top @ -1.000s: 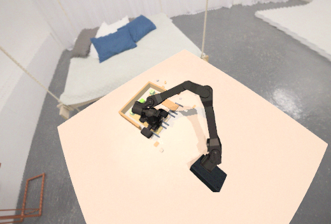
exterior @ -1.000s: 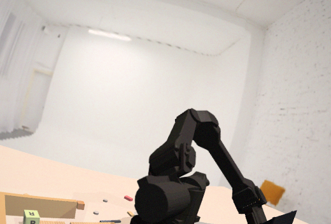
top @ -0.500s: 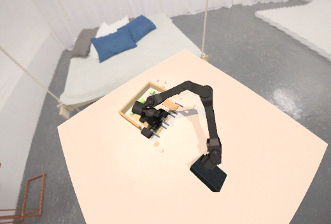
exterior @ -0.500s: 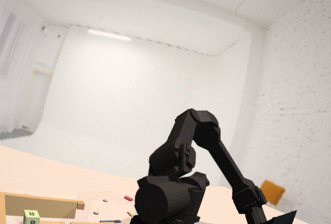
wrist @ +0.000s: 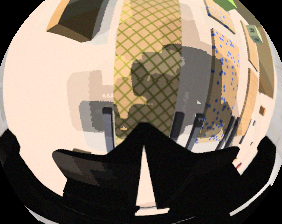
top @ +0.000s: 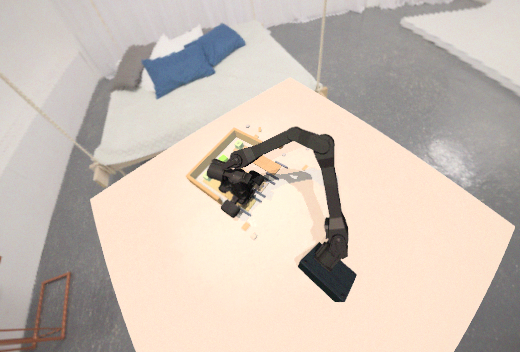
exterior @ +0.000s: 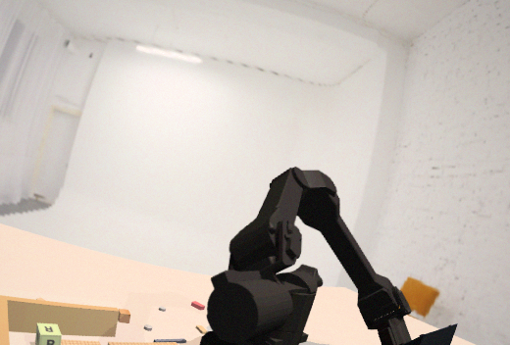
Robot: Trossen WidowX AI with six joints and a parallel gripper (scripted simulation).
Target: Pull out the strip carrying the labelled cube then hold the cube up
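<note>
Now: the yellow chequered strip 100 mm ahead of my gripper tip and 20 mm to the left of it.
</note>
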